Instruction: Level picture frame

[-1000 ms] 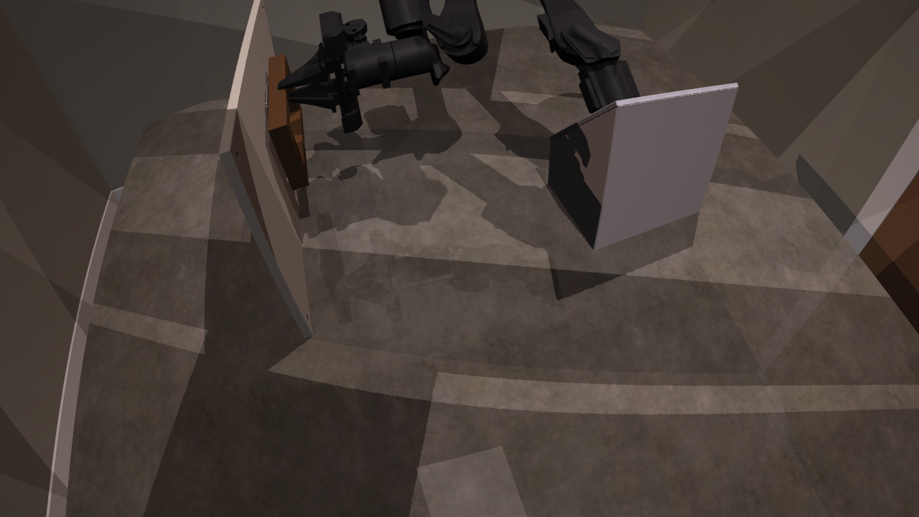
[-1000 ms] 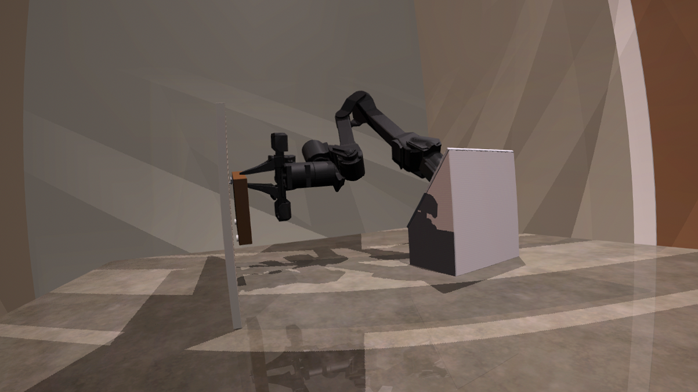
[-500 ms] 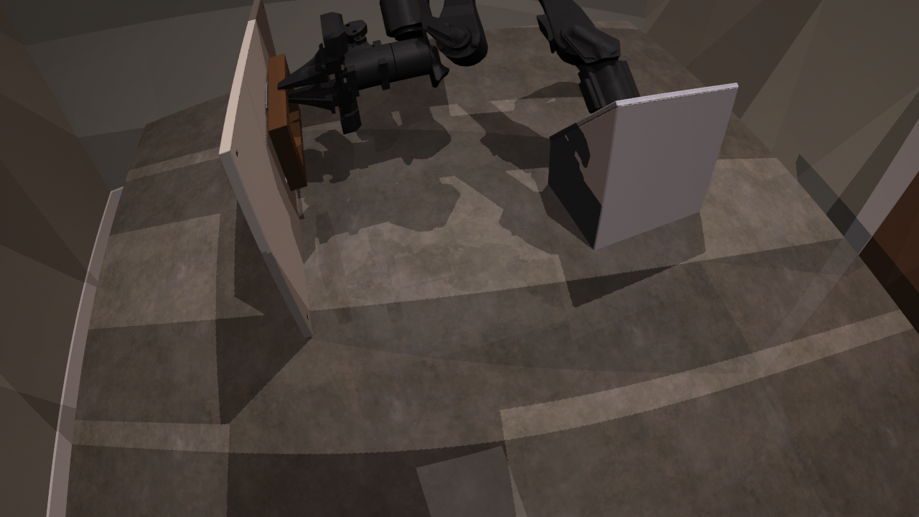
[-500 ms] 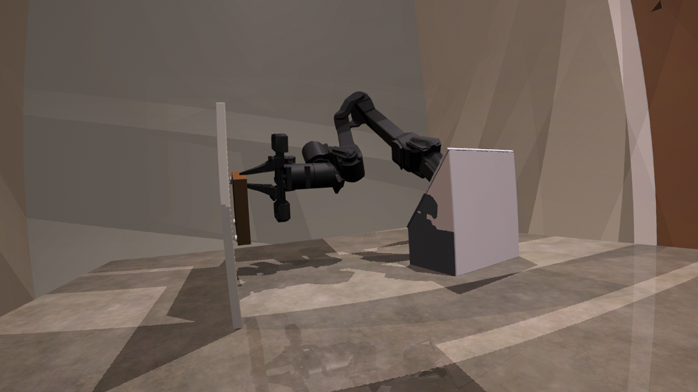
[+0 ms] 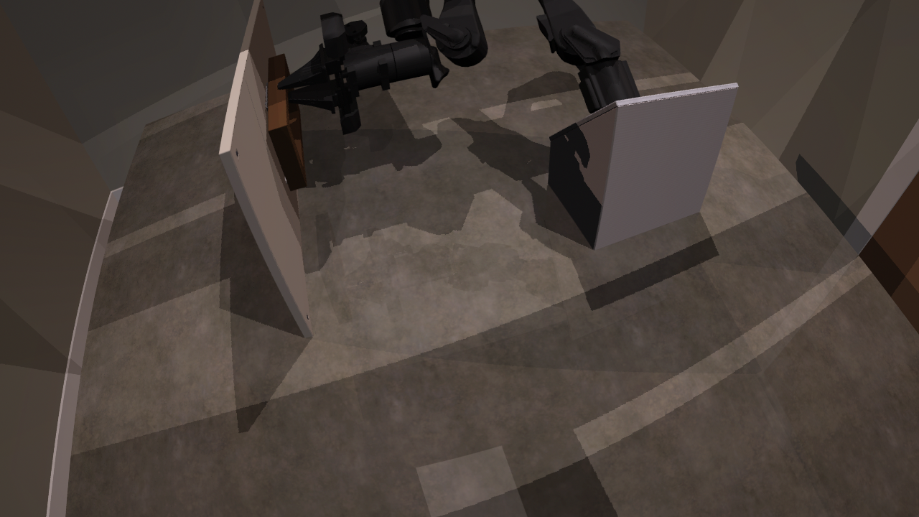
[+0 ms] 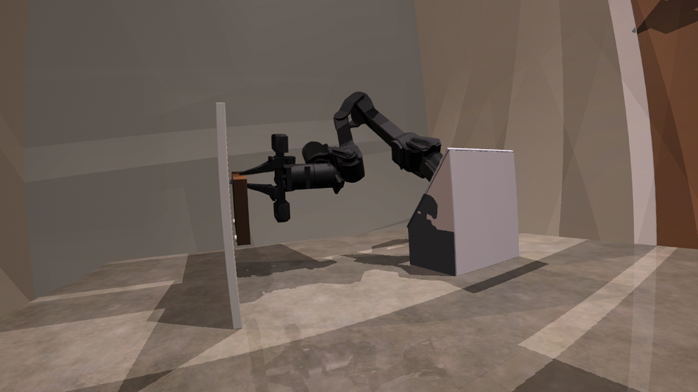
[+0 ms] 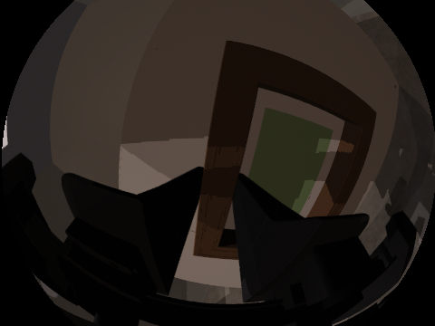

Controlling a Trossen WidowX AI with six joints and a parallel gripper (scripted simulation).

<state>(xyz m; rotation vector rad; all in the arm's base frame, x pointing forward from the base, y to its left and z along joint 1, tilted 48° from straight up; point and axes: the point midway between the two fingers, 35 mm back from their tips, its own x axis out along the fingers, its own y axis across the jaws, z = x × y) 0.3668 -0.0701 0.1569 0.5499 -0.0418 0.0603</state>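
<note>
The brown wooden picture frame lies 5 cm below my gripper tip, 1 cm to the right of it and 1 cm ahead of it. Round my gripper tip: wall panel (7 cm below, 2 cm ahead, 1 cm to the left).
</note>
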